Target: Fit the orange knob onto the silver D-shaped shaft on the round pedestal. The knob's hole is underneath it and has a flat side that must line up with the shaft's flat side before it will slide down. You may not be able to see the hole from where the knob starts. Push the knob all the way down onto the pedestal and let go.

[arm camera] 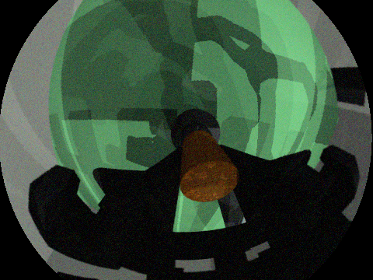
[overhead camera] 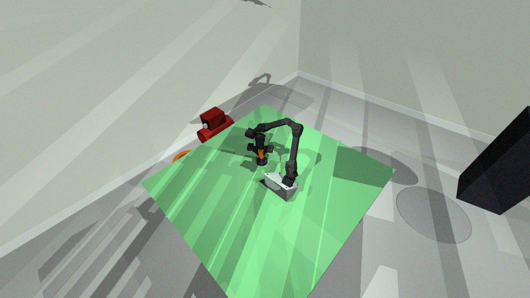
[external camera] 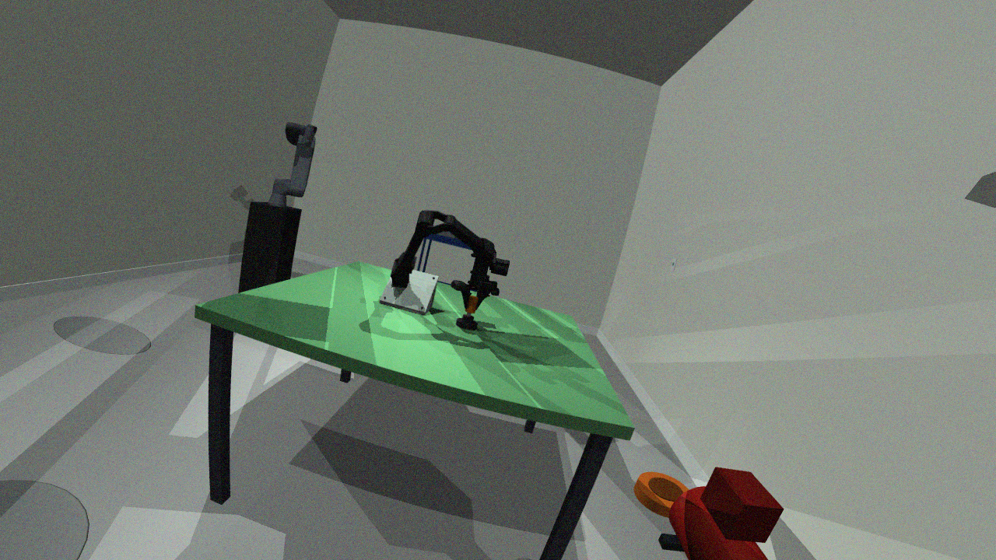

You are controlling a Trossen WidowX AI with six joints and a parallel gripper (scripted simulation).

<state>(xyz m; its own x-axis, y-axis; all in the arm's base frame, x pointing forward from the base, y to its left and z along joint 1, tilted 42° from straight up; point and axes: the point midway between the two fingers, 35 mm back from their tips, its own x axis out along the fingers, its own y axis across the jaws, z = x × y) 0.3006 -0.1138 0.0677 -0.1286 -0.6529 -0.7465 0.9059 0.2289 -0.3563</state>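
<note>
Now: the dark round pedestal 4 cm below my gripper tip. The rest, counted from my gripper tip: orange knob 3 cm above.
</note>
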